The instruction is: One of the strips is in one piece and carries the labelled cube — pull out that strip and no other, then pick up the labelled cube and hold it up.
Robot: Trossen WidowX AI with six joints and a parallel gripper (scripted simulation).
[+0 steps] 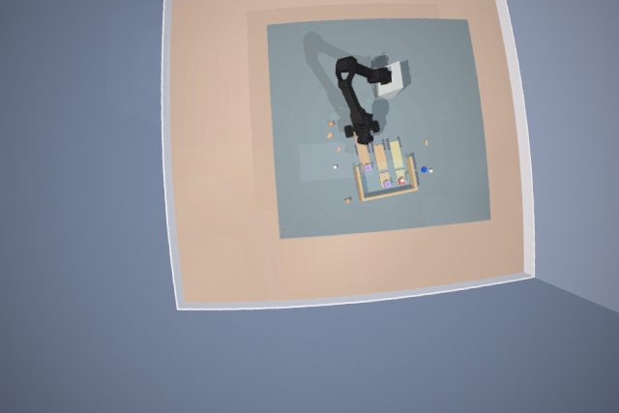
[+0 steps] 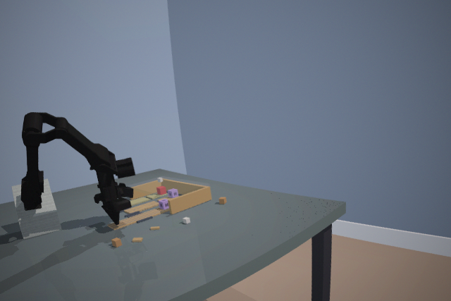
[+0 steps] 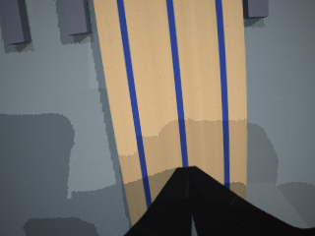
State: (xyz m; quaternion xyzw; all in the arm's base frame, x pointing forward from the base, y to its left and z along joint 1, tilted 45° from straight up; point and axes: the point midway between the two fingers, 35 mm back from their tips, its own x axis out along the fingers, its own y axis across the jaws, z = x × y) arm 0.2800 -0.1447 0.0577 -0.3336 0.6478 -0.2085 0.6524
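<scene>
Now: gripper tip 100 mm short of the long striped strip and 20 mm to the right of it.
</scene>
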